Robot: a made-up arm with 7 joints.
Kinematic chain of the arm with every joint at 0, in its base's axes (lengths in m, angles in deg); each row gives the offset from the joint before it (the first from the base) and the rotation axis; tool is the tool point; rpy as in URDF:
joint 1: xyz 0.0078 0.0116 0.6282 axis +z
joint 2: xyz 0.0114 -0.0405 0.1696 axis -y
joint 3: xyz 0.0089 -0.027 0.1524 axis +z
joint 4: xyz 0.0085 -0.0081 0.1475 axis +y
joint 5: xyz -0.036 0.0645 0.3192 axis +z
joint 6: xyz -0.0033 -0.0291 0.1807 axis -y
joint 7: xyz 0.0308 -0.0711 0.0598 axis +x
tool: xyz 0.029 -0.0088 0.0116 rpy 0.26 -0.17 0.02
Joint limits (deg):
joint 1: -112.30..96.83
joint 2: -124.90..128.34
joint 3: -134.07..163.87
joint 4: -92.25..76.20
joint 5: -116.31..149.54
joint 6: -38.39..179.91
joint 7: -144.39..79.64
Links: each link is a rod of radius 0.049 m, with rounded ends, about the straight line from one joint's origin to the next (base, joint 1, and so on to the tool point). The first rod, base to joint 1, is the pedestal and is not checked.
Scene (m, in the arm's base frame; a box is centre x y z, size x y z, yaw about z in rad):
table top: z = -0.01
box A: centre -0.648 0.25 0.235 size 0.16 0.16 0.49 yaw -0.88
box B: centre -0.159 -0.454 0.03 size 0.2 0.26 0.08 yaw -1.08
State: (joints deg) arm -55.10 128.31 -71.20 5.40 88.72 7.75 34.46
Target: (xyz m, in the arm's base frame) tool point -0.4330 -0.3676 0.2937
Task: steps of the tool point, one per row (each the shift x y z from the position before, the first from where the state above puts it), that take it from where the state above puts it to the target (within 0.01 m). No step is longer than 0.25 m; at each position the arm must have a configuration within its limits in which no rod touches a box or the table.
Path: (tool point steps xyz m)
1: -0.1114 -0.0291 0.1742
2: -0.0684 -0.0665 0.1413
3: -0.0320 -0.0759 0.0981
4: -0.0044 -0.0611 0.0594
5: 0.0167 -0.0309 0.0359
6: -0.0176 -0.0979 -0.1757
7: 0.0263 -0.1275 -0.1565
8: 0.0706 -0.1426 -0.1268
9: 0.1103 -0.1429 -0.0895
10: 0.1408 -0.1299 -0.0481

